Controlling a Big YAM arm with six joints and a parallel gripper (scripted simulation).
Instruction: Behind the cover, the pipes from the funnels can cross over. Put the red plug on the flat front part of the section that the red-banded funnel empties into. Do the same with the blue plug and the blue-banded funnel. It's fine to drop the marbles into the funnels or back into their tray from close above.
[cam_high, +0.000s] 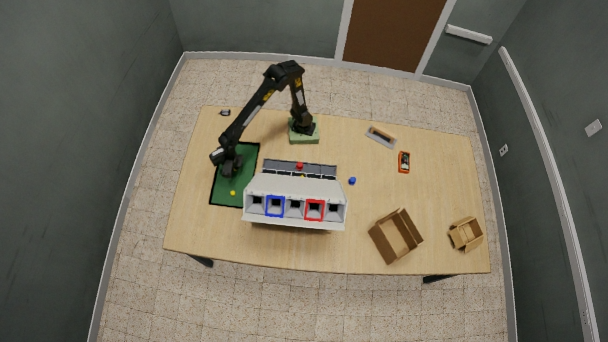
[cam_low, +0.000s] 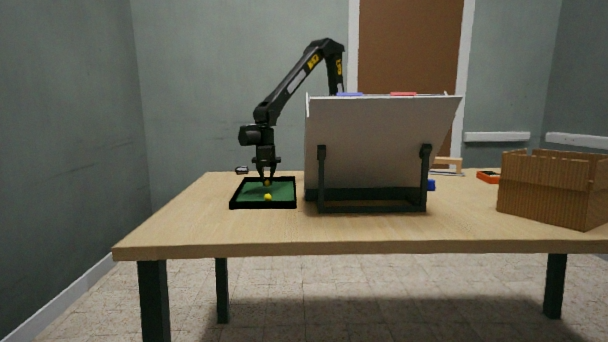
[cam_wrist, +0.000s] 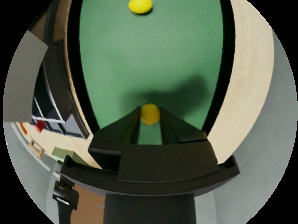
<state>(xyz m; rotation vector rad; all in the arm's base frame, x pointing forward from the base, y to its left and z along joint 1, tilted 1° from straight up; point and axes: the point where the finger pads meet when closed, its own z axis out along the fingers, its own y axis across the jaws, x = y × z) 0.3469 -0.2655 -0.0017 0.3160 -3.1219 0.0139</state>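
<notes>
My gripper is now 3 cm above the green marble tray and 1 cm short of it. From my hand the other things lie so: cardboard box (86 cm to the left, 13 cm ahead, 3 cm above); then dark object (33 cm behind, 22 cm to the right, 2 cm below); then white cover (35 cm to the left, 17 cm above, 7 cm ahead).
</notes>
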